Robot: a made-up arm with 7 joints.
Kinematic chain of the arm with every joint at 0, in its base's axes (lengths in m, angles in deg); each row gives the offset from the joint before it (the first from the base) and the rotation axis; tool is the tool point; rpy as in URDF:
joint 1: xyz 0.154 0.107 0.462 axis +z
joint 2: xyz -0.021 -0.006 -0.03 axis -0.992 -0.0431 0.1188
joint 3: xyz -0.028 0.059 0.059 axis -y
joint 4: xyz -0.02 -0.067 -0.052 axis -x
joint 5: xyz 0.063 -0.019 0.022 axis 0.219 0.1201 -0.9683
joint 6: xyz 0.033 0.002 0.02 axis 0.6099 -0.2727 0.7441
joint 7: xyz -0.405 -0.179 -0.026 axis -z
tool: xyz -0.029 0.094 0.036 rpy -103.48 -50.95 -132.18
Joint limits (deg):
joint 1: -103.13..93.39
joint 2: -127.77..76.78
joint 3: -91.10..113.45
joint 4: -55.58..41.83
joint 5: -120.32..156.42
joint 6: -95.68..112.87
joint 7: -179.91..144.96
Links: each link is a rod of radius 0.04 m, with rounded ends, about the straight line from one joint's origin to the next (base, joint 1, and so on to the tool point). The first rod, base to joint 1, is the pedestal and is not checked.
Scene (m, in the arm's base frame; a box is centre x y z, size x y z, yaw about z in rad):
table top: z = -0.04
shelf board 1: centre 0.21 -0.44 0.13 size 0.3 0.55 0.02 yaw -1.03
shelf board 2: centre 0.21 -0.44 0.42 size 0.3 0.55 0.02 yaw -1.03
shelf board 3: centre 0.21 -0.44 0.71 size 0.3 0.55 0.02 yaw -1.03
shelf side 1: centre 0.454 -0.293 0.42 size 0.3 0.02 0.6 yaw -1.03
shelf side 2: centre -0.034 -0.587 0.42 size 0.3 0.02 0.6 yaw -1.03
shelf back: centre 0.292 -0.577 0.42 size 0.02 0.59 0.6 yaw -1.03
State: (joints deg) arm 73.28 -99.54 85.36 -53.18 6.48 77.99 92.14
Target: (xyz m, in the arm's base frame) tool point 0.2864 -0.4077 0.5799
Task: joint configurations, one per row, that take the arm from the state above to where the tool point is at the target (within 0.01 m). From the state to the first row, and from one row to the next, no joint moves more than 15 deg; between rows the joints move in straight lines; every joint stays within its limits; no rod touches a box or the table.
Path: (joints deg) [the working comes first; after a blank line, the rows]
Joints at the target: 93.39 -105.83 -66.85 -55.58 21.39 68.58 -41.03
Straight joint move there: clear.

1: 75.11 -100.11 71.52 -53.40 7.84 77.13 80.03
2: 76.94 -100.68 57.69 -53.62 9.19 76.28 67.93
3: 78.76 -101.26 43.85 -53.83 10.55 75.42 55.82
4: 80.59 -101.83 30.01 -54.05 11.90 74.57 43.71
5: 82.42 -102.40 16.17 -54.27 13.26 73.71 31.61
6: 84.25 -102.97 2.34 -54.49 14.61 72.86 19.50
7: 86.08 -103.54 -11.50 -54.71 15.97 72.00 7.40
8: 87.91 -104.11 -25.34 -54.93 17.32 71.14 -4.71
9: 89.73 -104.69 -39.18 -55.14 18.68 70.29 -16.82
10: 91.56 -105.26 -53.01 -55.36 20.03 69.43 -28.92
11: 93.39 -105.83 -66.85 -55.58 21.39 68.58 -41.03

